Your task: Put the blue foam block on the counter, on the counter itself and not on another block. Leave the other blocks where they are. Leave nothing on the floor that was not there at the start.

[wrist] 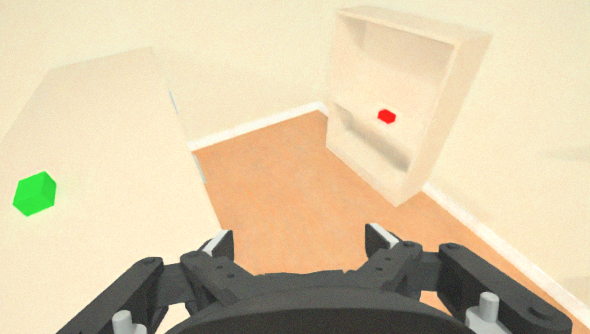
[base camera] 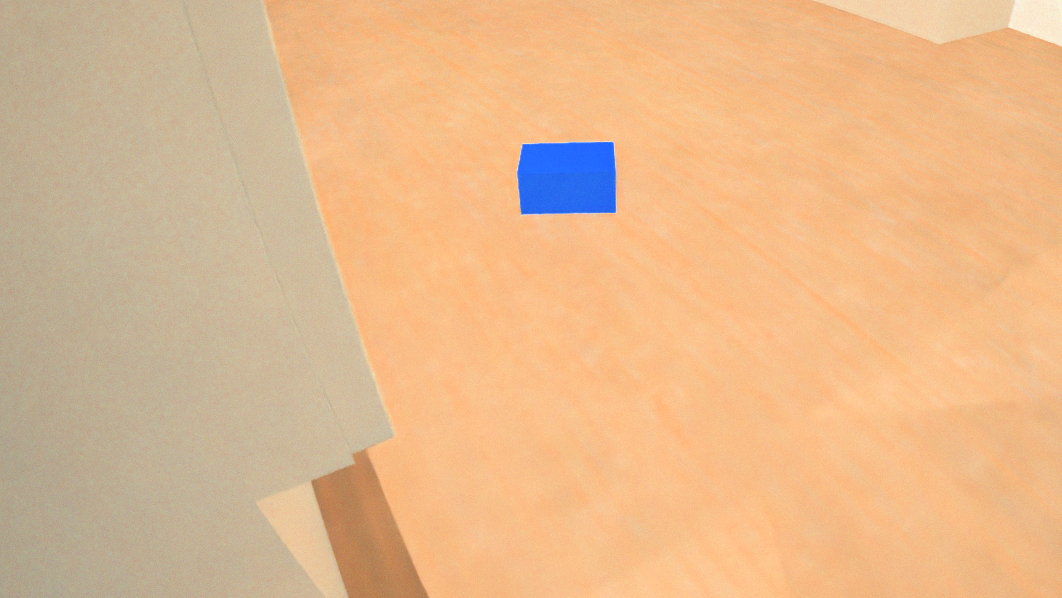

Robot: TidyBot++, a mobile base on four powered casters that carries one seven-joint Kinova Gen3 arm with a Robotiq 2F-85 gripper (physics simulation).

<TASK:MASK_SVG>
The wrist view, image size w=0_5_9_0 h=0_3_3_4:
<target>gripper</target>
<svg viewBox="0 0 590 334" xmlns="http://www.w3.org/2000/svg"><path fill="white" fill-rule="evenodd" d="M573 322L566 314L463 245L442 243L439 245L439 252L423 251L421 244L413 241L403 241L393 232L385 230L379 224L370 223L365 225L365 252L368 260L356 271L348 270L346 273L342 269L306 274L278 272L254 276L234 262L233 231L220 230L214 238L205 241L198 250L182 254L178 263L164 265L163 258L158 256L146 257L135 262L55 334L155 334L169 310L169 305L179 303L185 304L185 309L190 314L190 317L176 324L164 334L572 334ZM421 291L437 292L437 297L451 315L419 301Z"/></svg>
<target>green block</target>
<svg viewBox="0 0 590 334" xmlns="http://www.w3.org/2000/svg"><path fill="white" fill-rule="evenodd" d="M45 171L20 180L12 205L27 217L54 206L56 182Z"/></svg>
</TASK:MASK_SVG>
